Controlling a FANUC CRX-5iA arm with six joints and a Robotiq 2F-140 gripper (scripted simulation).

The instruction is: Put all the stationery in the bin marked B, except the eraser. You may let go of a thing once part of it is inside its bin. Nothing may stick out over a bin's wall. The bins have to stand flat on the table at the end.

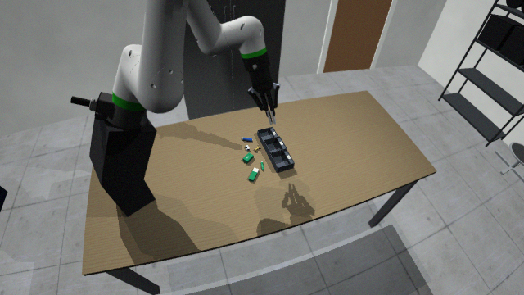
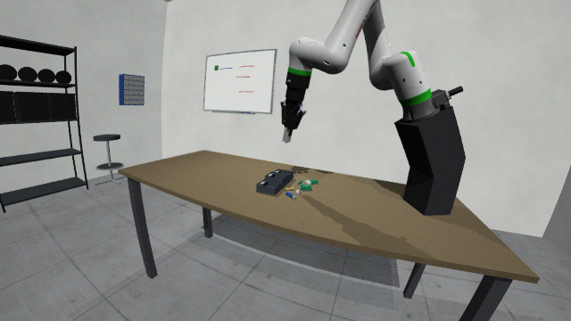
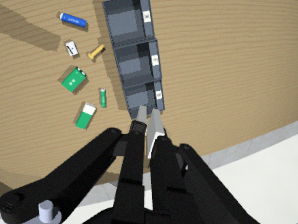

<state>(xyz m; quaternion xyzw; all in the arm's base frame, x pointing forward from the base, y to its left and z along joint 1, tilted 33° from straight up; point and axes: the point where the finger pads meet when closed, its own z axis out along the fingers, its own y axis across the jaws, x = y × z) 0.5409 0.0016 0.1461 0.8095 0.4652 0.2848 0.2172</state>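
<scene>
Now: the bin row 30 mm ahead of my hand, 10 mm to the left of it and 210 mm below it. Round my hand: green stick 50 mm behind, 70 mm to the right, 230 mm below; then yellow piece 50 mm behind, 30 mm to the left, 230 mm below; then green block 90 mm behind, 10 mm to the right, 230 mm below.
</scene>
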